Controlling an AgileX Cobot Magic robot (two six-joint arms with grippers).
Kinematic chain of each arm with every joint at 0, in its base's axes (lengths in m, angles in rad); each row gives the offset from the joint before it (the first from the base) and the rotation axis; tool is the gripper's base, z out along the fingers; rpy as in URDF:
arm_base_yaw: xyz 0 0 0.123 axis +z
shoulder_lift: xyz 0 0 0 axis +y
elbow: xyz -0.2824 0 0.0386 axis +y
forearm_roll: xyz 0.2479 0 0.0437 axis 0.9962 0 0.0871
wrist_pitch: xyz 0 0 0 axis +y
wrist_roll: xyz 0.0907 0 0.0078 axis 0.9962 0 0.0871
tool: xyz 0 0 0 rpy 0 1.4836 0
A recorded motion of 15 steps. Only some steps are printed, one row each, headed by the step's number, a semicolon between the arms.
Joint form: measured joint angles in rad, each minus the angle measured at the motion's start. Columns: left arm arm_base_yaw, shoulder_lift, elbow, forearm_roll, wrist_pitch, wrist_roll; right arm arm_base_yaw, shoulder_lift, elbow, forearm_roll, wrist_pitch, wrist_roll.
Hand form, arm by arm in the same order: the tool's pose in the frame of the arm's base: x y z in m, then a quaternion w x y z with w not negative. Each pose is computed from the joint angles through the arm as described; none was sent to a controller.
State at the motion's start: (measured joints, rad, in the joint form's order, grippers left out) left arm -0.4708 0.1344 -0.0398 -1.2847 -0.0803 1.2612; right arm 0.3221 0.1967 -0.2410 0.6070 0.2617 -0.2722
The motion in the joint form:
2: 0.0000 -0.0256 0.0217 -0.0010 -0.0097 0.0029; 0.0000 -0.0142 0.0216 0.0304 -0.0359 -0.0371
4: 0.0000 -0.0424 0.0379 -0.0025 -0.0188 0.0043; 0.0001 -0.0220 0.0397 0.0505 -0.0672 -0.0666
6: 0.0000 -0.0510 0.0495 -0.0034 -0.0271 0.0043; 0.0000 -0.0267 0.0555 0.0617 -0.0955 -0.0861
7: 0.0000 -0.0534 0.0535 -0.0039 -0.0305 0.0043; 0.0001 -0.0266 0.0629 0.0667 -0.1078 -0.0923
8: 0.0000 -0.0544 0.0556 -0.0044 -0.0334 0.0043; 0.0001 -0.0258 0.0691 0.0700 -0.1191 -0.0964
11: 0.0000 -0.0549 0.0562 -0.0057 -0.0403 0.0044; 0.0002 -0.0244 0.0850 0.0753 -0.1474 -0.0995
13: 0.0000 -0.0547 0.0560 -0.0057 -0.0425 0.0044; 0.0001 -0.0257 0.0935 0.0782 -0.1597 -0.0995
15: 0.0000 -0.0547 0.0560 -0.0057 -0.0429 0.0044; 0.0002 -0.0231 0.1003 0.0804 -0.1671 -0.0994
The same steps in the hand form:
2: 0.0614 -0.0226 0.2151 0.70003 0.12590 0.68793 -0.14439; 0.0582 0.0323 0.2597 0.63484 -0.04808 0.72570 0.26081
4: 0.0607 -0.0213 0.2108 0.70167 0.12257 0.68744 -0.14164; 0.0588 0.0310 0.2566 0.64384 -0.04554 0.71987 0.25531
6: 0.0605 -0.0204 0.2076 0.70191 0.11960 0.68824 -0.13907; 0.0595 0.0298 0.2537 0.65103 -0.04240 0.71569 0.24931
7: 0.0605 -0.0201 0.2065 0.70187 0.11837 0.68871 -0.13801; 0.0601 0.0293 0.2521 0.65287 -0.04014 0.71488 0.24718
8: 0.0606 -0.0199 0.2059 0.70191 0.11728 0.68902 -0.13716; 0.0607 0.0289 0.2508 0.65446 -0.03785 0.71424 0.24517
11: 0.0608 -0.0193 0.2059 0.70285 0.11442 0.68890 -0.13540; 0.0622 0.0277 0.2474 0.65790 -0.03053 0.71276 0.24127
13: 0.0609 -0.0191 0.2060 0.70319 0.11364 0.68881 -0.13471; 0.0626 0.0272 0.2455 0.65928 -0.02663 0.71202 0.24015
15: 0.0609 -0.0191 0.2060 0.70326 0.11349 0.68879 -0.13459; 0.0633 0.0270 0.2435 0.65830 -0.02410 0.71334 0.23919

